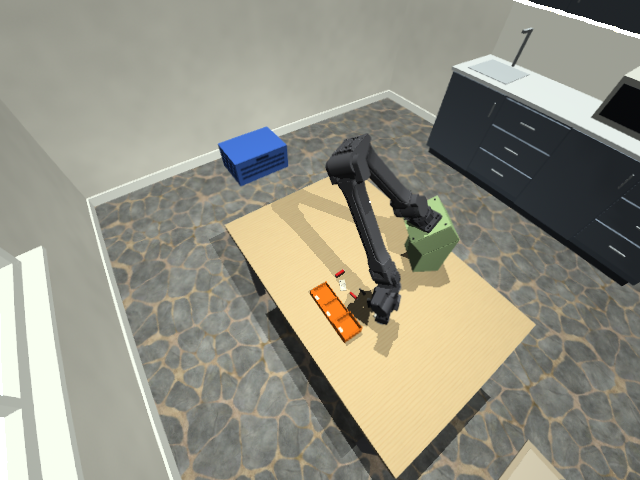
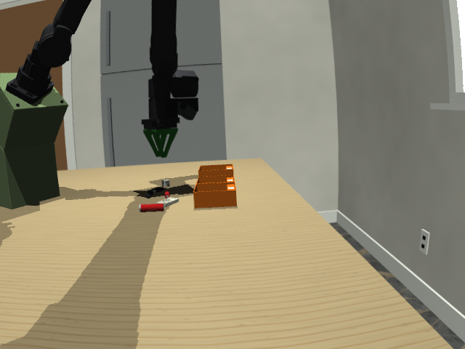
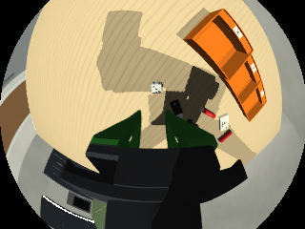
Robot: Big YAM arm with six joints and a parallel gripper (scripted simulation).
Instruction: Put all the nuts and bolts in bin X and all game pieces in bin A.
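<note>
The white die lies 10 mm ahead of my hand and 80 mm below it. The rest, counted from my hand: black USB stick 20 mm behind, 60 mm to the right, 80 mm below; then dark bolt 40 mm behind, 110 mm to the right, 80 mm below; then orange three-compartment bin tray 120 mm ahead, 130 mm to the right, 60 mm below.
</note>
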